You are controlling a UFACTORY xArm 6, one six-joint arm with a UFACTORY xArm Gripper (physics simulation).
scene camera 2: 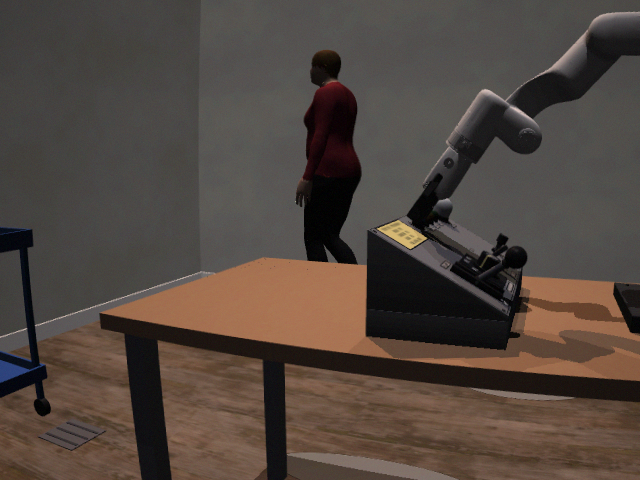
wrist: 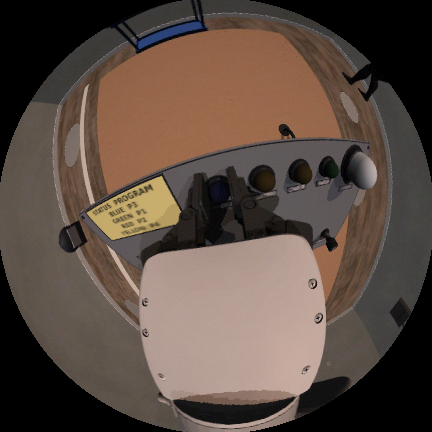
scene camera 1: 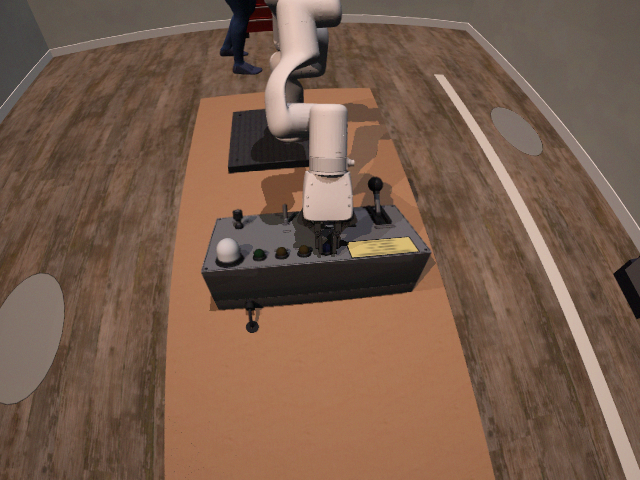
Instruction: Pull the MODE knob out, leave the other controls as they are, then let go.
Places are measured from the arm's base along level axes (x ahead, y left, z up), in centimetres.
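Where they show: gripper, fingertip midpoint: [scene camera 2: 414, 219] [wrist: 216, 181] [scene camera 1: 326, 251].
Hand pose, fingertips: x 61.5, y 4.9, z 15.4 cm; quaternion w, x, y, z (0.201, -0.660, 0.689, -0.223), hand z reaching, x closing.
Observation:
Each offset is from my fingertips to the top centre of the thing. "*": to the spot under its first point.
A dark grey sloped console [scene camera 1: 315, 281] [scene camera 2: 423, 294] stands on the table. A dark blue round knob @[* dx -0.4, dy -0.1, dz +0.3 cm] [scene camera 1: 326, 249] [wrist: 218, 190] sits on its upper panel, right of two amber round controls @[* dx -0.4, dy -4.9, dz +0.5 cm] [scene camera 1: 303, 250] [wrist: 300, 172] in scene camera 1. The word MODE is not readable in any view. My gripper [scene camera 1: 327, 253] [scene camera 2: 417, 219] [wrist: 216, 181] reaches down to the panel and is shut on the blue knob, one finger on each side. The fingers partly hide the knob, and its height above the panel is unclear. A green control @[* dx -0.2, dy -14.4, dz +0.4 cm] [scene camera 1: 258, 254] [wrist: 328, 167] and a white dome @[* dx +0.0, dy -20.7, dz +3.0 cm] [scene camera 1: 227, 250] [wrist: 363, 171] stand farther along.
A yellow card @[dx -1.1, dy +12.5, dz +0.3 cm] [scene camera 1: 382, 246] [scene camera 2: 403, 234] [wrist: 135, 207] lies beside my fingers. A black ball-topped lever @[dx -22.5, dy +15.7, dz -1.9 cm] [scene camera 1: 375, 183] [scene camera 2: 515, 257], a thin toggle @[dx -17.0, dy -8.2, dz -5.2 cm] [scene camera 1: 285, 212] and a small black knob @[dx -16.7, dy -20.2, dz -4.4 cm] [scene camera 1: 237, 217] [wrist: 329, 241] stand up behind. Another lever @[* dx +8.5, dy -18.3, dz -17.0 cm] [scene camera 1: 251, 325] [wrist: 284, 130] sticks out in front. A person [scene camera 2: 333, 134] stands beyond the table.

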